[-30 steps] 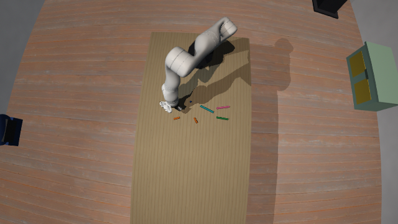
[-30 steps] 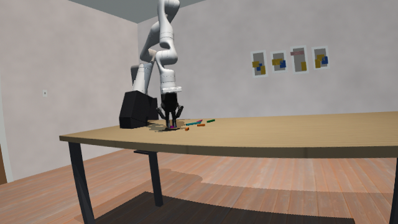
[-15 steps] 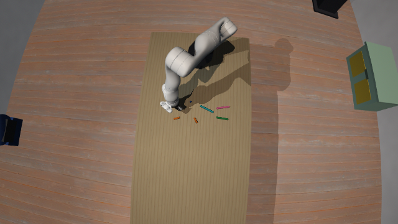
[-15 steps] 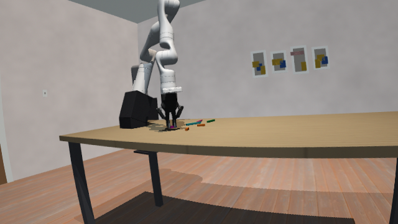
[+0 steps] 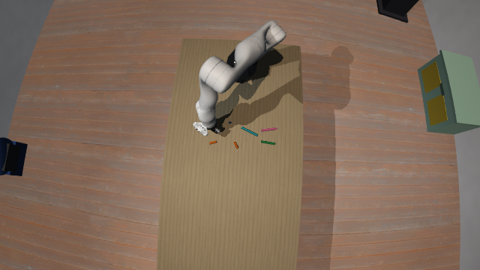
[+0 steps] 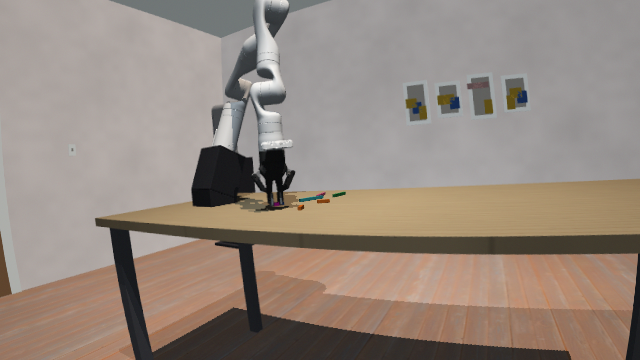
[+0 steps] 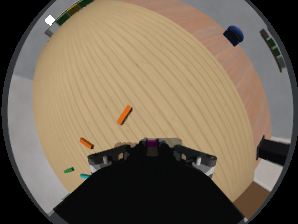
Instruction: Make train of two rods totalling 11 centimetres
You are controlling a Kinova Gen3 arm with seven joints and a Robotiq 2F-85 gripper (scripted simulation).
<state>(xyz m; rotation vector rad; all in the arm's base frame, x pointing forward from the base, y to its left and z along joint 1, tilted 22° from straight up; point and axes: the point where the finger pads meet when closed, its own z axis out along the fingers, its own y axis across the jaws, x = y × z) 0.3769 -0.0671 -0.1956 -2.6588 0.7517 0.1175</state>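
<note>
The magenta rod lies 10 mm below my hand. The rest, counted from my hand: pink rod 320 mm to the left, 50 mm behind, 30 mm below; then turquoise rod 210 mm to the left, 30 mm below, 20 mm behind; then blue rod 90 mm to the left, 50 mm behind, 30 mm below.
</note>
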